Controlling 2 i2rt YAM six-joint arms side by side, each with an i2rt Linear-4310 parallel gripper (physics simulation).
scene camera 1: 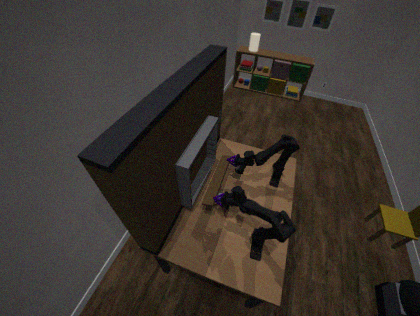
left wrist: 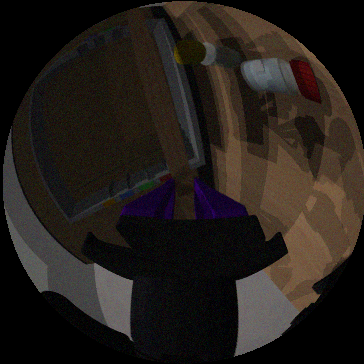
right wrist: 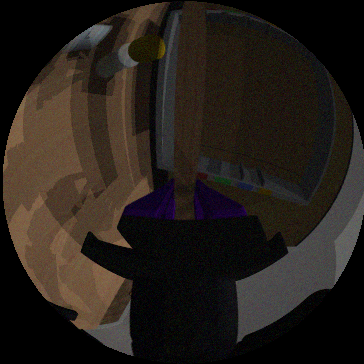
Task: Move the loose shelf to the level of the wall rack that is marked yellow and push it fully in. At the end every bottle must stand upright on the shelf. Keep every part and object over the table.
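The loose wooden shelf point(scene camera 1: 215, 183) point(left wrist: 159, 95) point(right wrist: 190, 95) is held in front of the grey wall rack point(scene camera 1: 184, 185) point(left wrist: 177, 90) point(right wrist: 169, 100), outside it. My left gripper point(scene camera 1: 218, 199) point(left wrist: 184, 181) is shut on its lower end in scene camera 1, my right gripper point(scene camera 1: 231, 160) point(right wrist: 184, 182) on its upper end. The yellow mark point(left wrist: 110, 202) point(right wrist: 265, 191) is farthest from the table among the rack's colour marks. A yellow-capped bottle point(left wrist: 190, 52) point(right wrist: 146, 48) and a red-capped bottle point(left wrist: 270, 76) are off the shelf, on their sides. No green-capped bottle shows.
The wooden table point(scene camera 1: 240, 265) stands against the tall brown wall panel point(scene camera 1: 150, 200) that bears the rack. In the right wrist view a pale, partly hidden object point(right wrist: 90, 39) shows at the upper left. A low cubby bookcase point(scene camera 1: 275, 54) and a yellow chair point(scene camera 1: 397, 221) stand away from the table.
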